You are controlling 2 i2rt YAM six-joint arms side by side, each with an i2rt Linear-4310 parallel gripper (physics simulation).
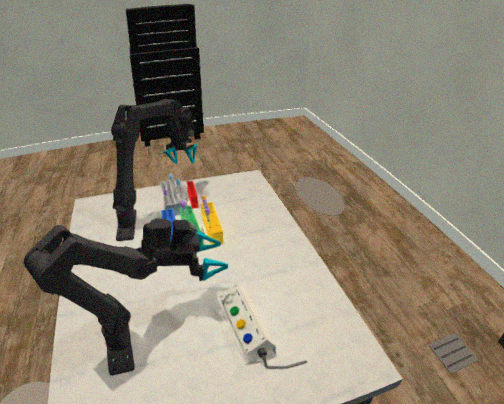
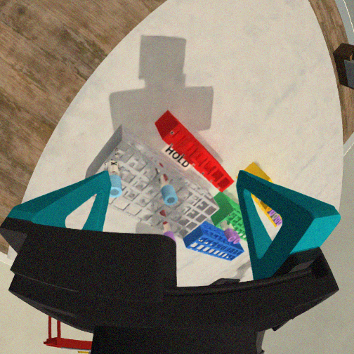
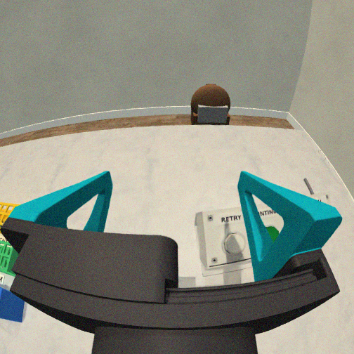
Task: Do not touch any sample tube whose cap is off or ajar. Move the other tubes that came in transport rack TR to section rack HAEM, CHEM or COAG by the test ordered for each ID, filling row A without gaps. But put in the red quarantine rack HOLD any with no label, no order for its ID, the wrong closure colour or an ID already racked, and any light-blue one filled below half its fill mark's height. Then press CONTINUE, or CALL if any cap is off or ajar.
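Places are measured from the left arm's base along level axes (x ahead, y left, z up), in centimetres.
Where they show: left gripper, fingertip midpoint: (image 1: 184, 163); right gripper, fingertip midpoint: (image 1: 224, 254); left arm's base at its link origin: (image 1: 126, 225); right arm's base at its link origin: (image 1: 119, 343).
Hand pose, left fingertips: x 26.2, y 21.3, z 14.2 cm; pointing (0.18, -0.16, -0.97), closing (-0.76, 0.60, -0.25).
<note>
Things, the pixels of their top centre, and the offset from my left fingertips.
- green rack at its top centre: (image 1: 190, 220) dx -0.2, dy -30.9, dz -8.5 cm
- yellow rack at its top centre: (image 1: 211, 216) dx +7.8, dy -30.1, dz -8.5 cm
- blue rack at its top centre: (image 1: 170, 223) dx -7.9, dy -31.6, dz -8.5 cm
- button box at its top centre: (image 1: 245, 310) dx +11.6, dy -79.6, dz -5.8 cm
- green button at its top centre: (image 1: 234, 308) dx +9.0, dy -77.6, dz -6.7 cm
- yellow button at its top centre: (image 1: 241, 321) dx +9.8, dy -82.5, dz -6.7 cm
- blue button at its top centre: (image 1: 247, 335) dx +10.7, dy -87.4, dz -6.7 cm
The grey transport rack (image 2: 104, 152) holds light-blue-capped tubes (image 2: 115, 185) (image 2: 169, 194) and a purple-capped tube (image 2: 169, 234), partly hidden by the left gripper's body. No tube shows in the red HOLD rack (image 1: 192, 194) (image 2: 200, 155). A purple-capped tube (image 2: 231, 235) stands at the green rack (image 1: 190, 215) (image 2: 223, 203); more purple caps (image 2: 275, 218) show at the yellow rack (image 1: 216, 231) (image 2: 254, 174). No tube shows in the blue rack (image 1: 168, 215) (image 2: 212, 242). My left gripper (image 1: 183, 161) (image 2: 173, 177) is open, high above the racks. My right gripper (image 1: 223, 255) (image 3: 174, 178) is open, above the table. Labels are too small to read.
The button box (image 1: 257, 336) (image 3: 212, 225) has a green button (image 1: 234, 311) (image 3: 273, 233), a yellow button (image 1: 241, 324) and a blue button (image 1: 247, 338), with a cable at its end. RETRY and part of CONTINUE are readable. The right arm stands between the racks and the box.
</note>
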